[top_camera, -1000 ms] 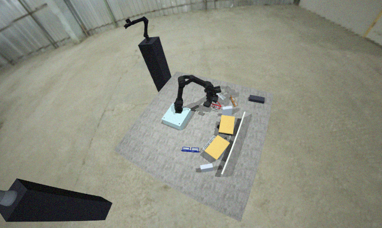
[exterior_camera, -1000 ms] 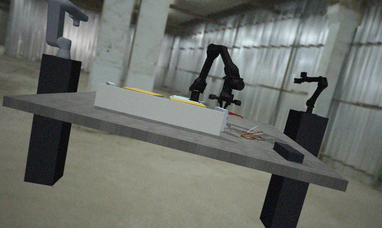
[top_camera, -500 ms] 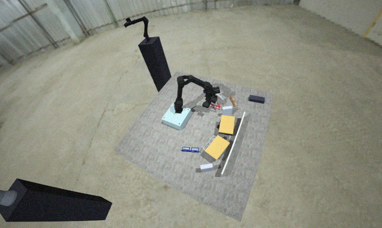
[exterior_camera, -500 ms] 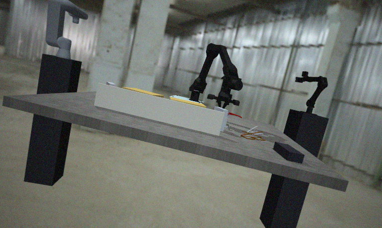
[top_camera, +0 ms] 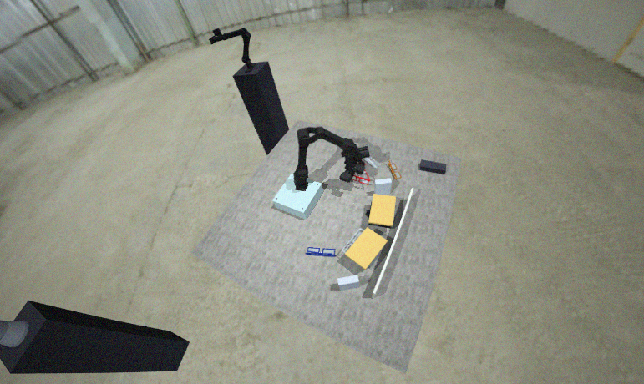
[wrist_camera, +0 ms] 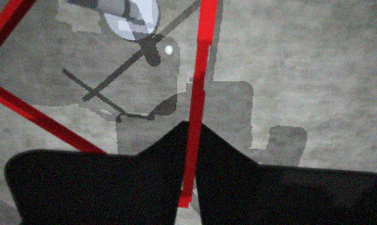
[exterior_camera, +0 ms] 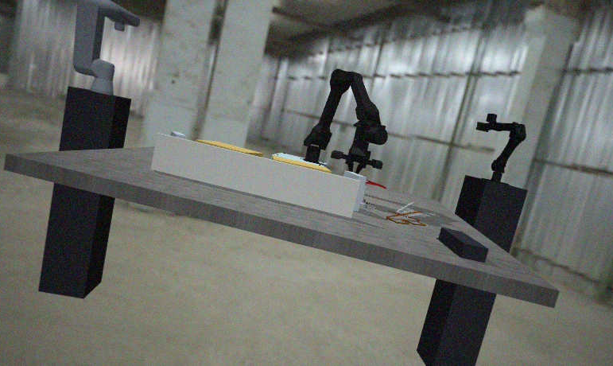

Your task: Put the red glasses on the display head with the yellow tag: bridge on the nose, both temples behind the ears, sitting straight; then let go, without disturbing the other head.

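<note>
Right now my gripper tip is 70 mm short of the white peg, 40 mm above it and 30 mm to the right of it. From my gripper tip the other things lie so: long white wall: 350 mm to the right, 300 mm ahead, 10 mm below; dark box: 490 mm ahead, 210 mm to the left, 40 mm below.
</note>
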